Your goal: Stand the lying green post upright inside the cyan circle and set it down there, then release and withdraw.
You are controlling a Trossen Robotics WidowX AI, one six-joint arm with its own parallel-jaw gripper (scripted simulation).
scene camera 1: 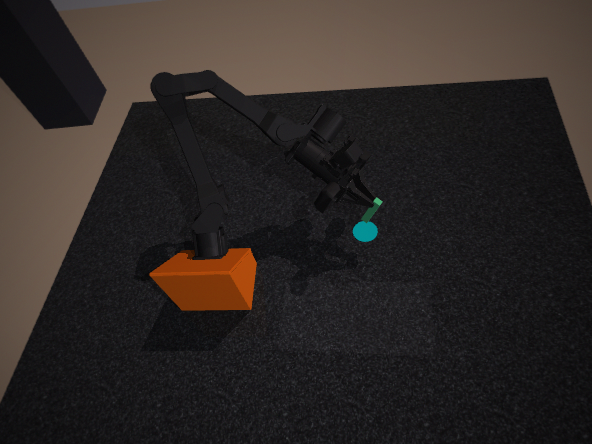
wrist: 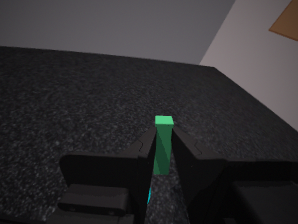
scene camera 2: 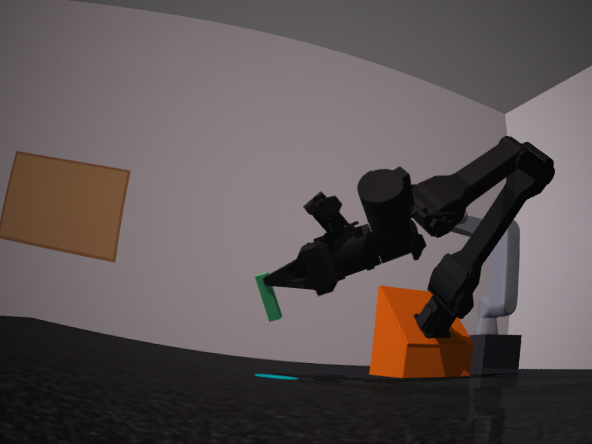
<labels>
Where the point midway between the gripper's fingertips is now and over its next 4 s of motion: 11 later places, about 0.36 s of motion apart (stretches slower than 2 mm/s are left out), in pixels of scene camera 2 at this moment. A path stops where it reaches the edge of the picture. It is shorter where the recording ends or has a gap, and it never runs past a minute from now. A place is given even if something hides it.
My gripper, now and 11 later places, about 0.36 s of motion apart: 265,281; 268,276; 272,272; 277,268; 282,263; 286,260; 287,260; 284,271; 281,296; 281,319; 280,335; 280,338
</labels>
